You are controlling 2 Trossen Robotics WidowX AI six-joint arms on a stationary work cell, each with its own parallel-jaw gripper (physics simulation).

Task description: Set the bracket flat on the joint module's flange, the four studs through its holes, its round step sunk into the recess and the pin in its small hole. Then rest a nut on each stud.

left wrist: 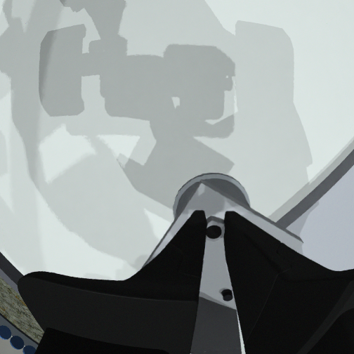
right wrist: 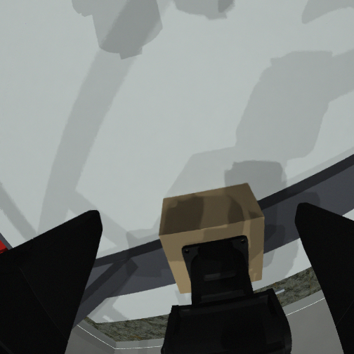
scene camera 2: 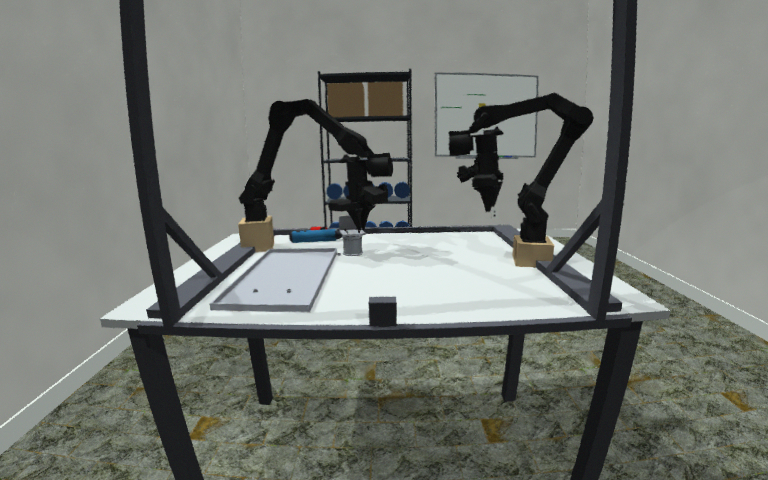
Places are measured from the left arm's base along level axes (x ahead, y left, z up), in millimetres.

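Where they show: left gripper, fingertip midpoint: (scene camera 2: 361,229); right gripper, fingertip midpoint: (scene camera 2: 490,209); left arm's base, link origin: (scene camera 2: 255,219); right arm's base, link origin: (scene camera 2: 533,239).
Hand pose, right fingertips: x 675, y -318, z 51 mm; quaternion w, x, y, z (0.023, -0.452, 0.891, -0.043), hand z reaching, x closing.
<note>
Things, the pixels of their top centre, and the offset from my right fingertips. "pt": a spot on its surface instead.
- grey joint module, top centre: (scene camera 2: 352,230) 370 mm back, 175 mm left, 76 mm down
- shallow grey tray, top centre: (scene camera 2: 284,270) 571 mm back, 13 mm left, 134 mm down
- small dark piece, top centre: (scene camera 2: 339,253) 414 mm back, 167 mm left, 145 mm down
- blue cylindrical tool, top centre: (scene camera 2: 323,228) 450 mm back, 351 mm left, 105 mm down
- red object, surface spot: (scene camera 2: 317,228) pt 468 mm back, 424 mm left, 119 mm down
- black block, top centre: (scene camera 2: 382,298) 378 mm back, 311 mm right, 93 mm down
The grey joint module (scene camera 2: 352,246) (left wrist: 231,188) stands upright on the table behind the tray. The grey bracket (scene camera 2: 353,232) (left wrist: 215,204) lies over its top, with an upright plate at the back; its seating on the studs is hidden. My left gripper (scene camera 2: 360,229) (left wrist: 213,219) is shut on a small nut (left wrist: 214,231), just above the bracket. A dark stud or hole shows lower between the fingers. Two nuts (scene camera 2: 255,290) (scene camera 2: 288,290) lie in the tray's front part. My right gripper (scene camera 2: 489,210) (right wrist: 201,218) is open and empty, high above the table at the right.
The shallow grey tray (scene camera 2: 288,268) lies left of the module. A small dark piece (scene camera 2: 338,254) is by its back right corner. A blue cylindrical tool (scene camera 2: 314,235) and a red object (scene camera 2: 317,228) lie behind. A black block (scene camera 2: 382,311) stands at the front edge. Frame posts flank the table.
</note>
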